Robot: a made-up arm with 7 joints.
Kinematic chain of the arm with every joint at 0, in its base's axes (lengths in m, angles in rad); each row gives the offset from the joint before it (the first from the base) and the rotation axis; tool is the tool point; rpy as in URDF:
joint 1: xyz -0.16 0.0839 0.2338 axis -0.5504 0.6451 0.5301
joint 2: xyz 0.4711 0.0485 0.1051 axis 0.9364 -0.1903 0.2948
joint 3: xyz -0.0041 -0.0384 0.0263 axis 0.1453 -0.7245 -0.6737
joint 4: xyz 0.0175 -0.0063 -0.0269 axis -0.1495 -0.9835 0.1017
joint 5: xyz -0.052 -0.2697 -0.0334 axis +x
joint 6: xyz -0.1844 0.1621 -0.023 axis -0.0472 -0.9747 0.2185
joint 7: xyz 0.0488 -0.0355 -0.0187 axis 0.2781 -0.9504 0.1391
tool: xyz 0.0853 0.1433 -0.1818 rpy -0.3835 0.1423 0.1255
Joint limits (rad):
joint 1: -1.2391..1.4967
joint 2: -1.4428..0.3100
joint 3: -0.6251..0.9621
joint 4: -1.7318..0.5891
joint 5: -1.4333..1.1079
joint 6: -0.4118..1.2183
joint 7: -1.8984..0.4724
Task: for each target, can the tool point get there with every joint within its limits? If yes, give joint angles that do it. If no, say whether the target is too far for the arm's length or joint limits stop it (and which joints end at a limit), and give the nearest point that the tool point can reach.
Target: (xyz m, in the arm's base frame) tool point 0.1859 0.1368 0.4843
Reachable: yes | joints -0.2060 -0.6549 -0.2561 -1.4979 0.3653 0.7300 -0.6914
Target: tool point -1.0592 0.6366 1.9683
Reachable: no: too far | nearest point -0.3685 0.0062 0.9927 | short by 1.351 m
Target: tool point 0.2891 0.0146 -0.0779
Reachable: yes | joints 1.2640 -0.8190 0.8199 -0.1349 -0.9601 0.6918 0.2630
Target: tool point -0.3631 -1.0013 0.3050
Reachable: no: joint limits stop it (at a limit: joint 2, joint 3, joint 4, joint 5) | nearest point -0.3542 -0.7602 0.3201 | short by 0.242 m
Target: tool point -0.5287 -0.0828 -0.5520
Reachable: no: joint limits stop it (at a limit: joint 1, joint 2, joint 3, joint 6) | nearest point -0.2863 -0.0506 -0.3526 | short by 0.316 m
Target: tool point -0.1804 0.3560 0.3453
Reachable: yes | joints 0.1742 -1.1832 0.6564 -1.4297 -0.7122 -0.1294 -1.1349
